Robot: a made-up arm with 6 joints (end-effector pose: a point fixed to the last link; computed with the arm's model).
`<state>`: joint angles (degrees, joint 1 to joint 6).
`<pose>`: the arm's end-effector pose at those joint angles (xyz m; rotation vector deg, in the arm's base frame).
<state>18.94 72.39 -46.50 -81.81 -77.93 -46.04</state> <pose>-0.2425 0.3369 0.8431 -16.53 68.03 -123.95</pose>
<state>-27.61 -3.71 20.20 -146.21 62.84 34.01</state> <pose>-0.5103 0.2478 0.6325 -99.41 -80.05 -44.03</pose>
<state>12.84 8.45 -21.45 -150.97 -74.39 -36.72</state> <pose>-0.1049 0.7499 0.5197 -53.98 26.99 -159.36</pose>
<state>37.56 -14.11 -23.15 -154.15 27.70 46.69</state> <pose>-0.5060 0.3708 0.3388 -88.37 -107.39 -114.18</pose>
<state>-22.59 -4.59 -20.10 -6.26 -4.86 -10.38</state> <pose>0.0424 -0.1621 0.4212 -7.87 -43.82 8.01</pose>
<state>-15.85 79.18 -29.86 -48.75 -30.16 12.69</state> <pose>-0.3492 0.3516 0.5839 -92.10 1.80 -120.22</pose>
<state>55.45 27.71 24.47 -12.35 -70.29 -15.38</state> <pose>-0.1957 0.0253 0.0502 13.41 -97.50 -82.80</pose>
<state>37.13 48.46 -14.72 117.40 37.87 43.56</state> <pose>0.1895 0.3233 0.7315 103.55 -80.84 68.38</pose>
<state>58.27 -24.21 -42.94 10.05 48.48 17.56</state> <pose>0.1070 0.2942 0.8484 39.59 -115.67 67.16</pose>
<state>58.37 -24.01 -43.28 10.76 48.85 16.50</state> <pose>0.1063 0.2983 0.8541 39.43 -115.92 68.30</pose>
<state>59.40 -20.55 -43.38 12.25 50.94 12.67</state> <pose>0.0889 0.2817 0.8898 37.37 -121.12 70.32</pose>
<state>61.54 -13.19 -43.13 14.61 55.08 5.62</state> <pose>0.0403 0.2330 0.9539 31.86 -132.63 72.74</pose>
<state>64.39 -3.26 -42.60 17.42 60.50 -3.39</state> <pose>-0.0460 0.1529 1.0161 21.62 -148.45 73.85</pose>
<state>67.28 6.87 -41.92 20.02 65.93 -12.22</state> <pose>-0.1532 0.0628 1.0440 7.42 -164.21 72.29</pose>
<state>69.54 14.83 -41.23 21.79 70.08 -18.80</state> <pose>-0.2451 -0.0078 1.0372 5.99 159.48 -62.42</pose>
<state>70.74 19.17 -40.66 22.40 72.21 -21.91</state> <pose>-0.2953 -0.0446 1.0220 13.13 156.53 -56.73</pose>
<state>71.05 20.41 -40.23 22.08 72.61 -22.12</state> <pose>-0.3078 -0.0557 1.0151 15.03 156.25 -54.99</pose>
